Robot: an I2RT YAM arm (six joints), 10 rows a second.
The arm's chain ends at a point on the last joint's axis. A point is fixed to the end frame.
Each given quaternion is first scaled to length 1.
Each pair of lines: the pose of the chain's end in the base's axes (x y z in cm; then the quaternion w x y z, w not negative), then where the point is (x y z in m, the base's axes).
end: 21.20, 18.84, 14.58, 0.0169, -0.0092, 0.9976, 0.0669
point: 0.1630 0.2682 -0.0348
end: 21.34, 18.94, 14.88, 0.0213, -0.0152, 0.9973, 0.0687
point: 0.1652 0.2692 -0.0320
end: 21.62, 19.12, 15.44, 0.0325, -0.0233, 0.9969, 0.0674
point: 0.1711 0.2699 -0.0277
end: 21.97, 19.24, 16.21, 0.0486, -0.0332, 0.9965, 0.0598
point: 0.1795 0.2676 -0.0226
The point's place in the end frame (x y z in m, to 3 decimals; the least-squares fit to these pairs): 0.054 0.056 0.188
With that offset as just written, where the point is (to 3 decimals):
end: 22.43, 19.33, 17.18, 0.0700, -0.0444, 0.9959, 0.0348
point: 0.191 0.259 -0.018
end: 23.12, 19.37, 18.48, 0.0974, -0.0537, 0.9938, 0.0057
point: 0.209 0.248 -0.010
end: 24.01, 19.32, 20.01, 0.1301, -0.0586, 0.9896, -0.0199
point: 0.231 0.238 0.002
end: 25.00, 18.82, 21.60, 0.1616, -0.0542, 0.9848, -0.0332
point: 0.254 0.228 0.017
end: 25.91, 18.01, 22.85, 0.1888, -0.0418, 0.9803, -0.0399
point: 0.276 0.219 0.029
